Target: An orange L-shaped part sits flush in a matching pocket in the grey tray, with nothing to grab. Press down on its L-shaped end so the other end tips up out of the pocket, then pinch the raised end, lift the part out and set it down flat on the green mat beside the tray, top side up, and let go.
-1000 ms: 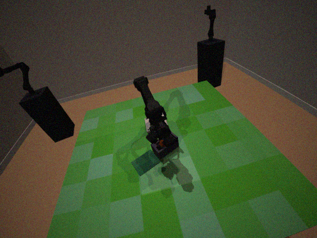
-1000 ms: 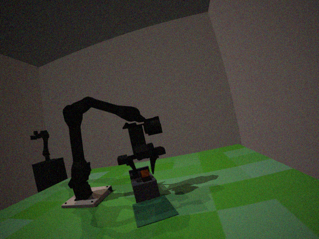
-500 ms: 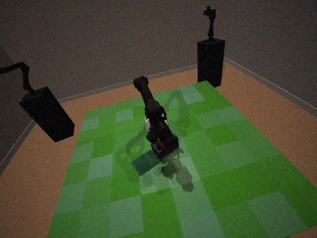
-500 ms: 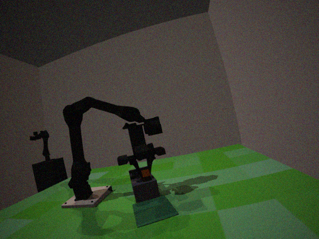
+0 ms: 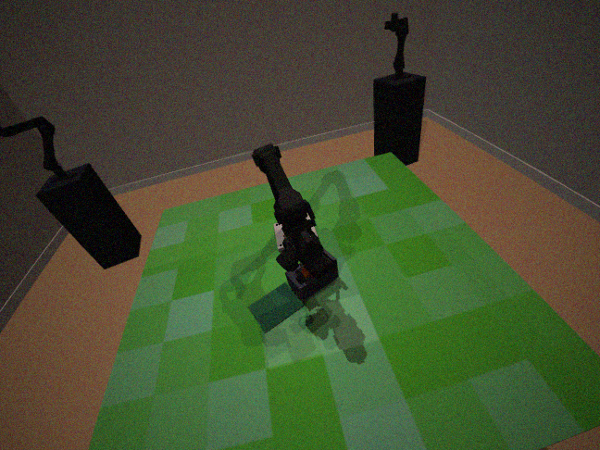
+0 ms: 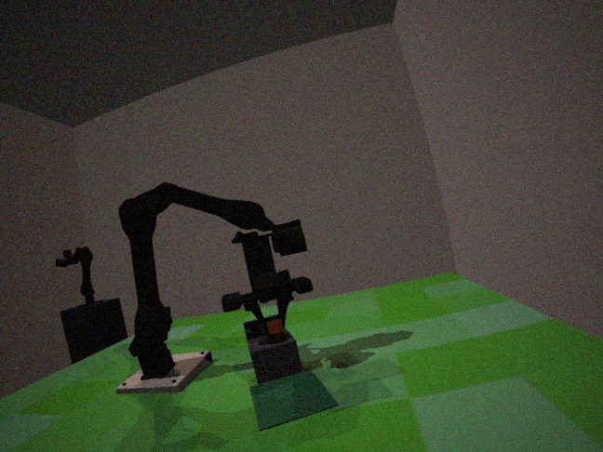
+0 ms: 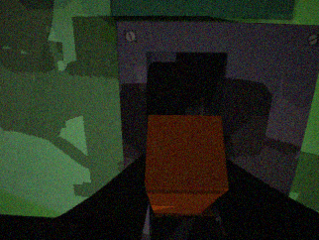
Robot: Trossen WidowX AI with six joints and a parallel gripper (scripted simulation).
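The green mat lies 2 cm ahead of my gripper tip, 14 cm to the right of it and 9 cm below it. The rest, counted from my gripper tip: orange L-shaped part: 2 cm behind, 3 cm to the left, 3 cm below.
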